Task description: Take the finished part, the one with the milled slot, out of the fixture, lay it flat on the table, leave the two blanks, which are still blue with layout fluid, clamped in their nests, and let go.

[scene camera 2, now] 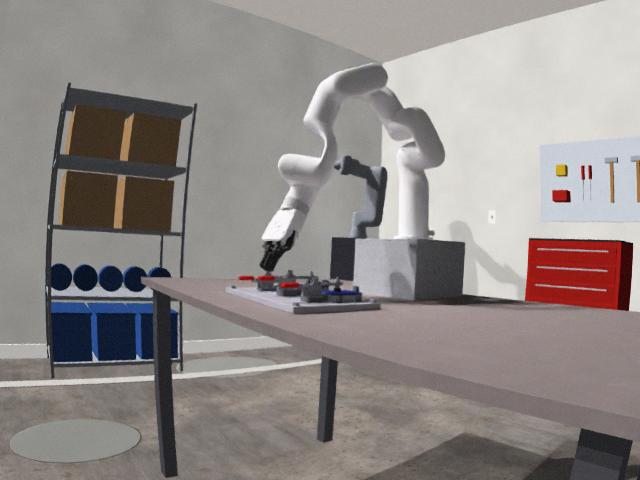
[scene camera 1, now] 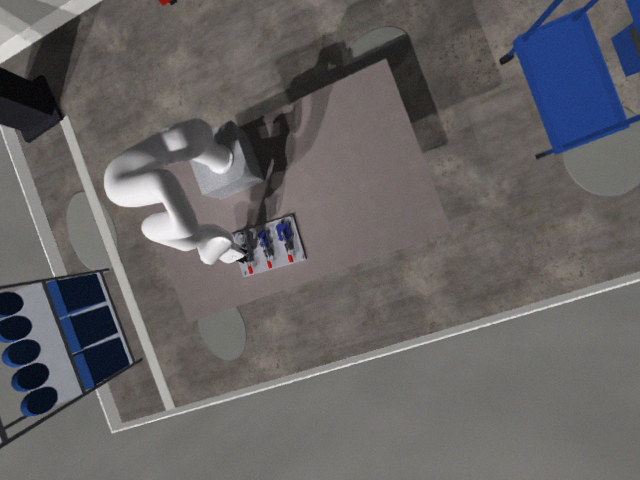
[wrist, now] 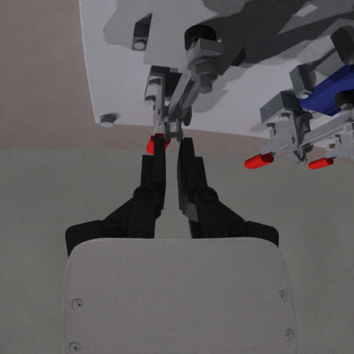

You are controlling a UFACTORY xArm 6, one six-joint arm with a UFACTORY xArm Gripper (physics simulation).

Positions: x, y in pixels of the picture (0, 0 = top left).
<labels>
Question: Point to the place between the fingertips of the gripper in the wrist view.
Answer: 170, 151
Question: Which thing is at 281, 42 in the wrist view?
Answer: A fixture plate.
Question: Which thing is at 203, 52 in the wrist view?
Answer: A clamp arm.
</labels>
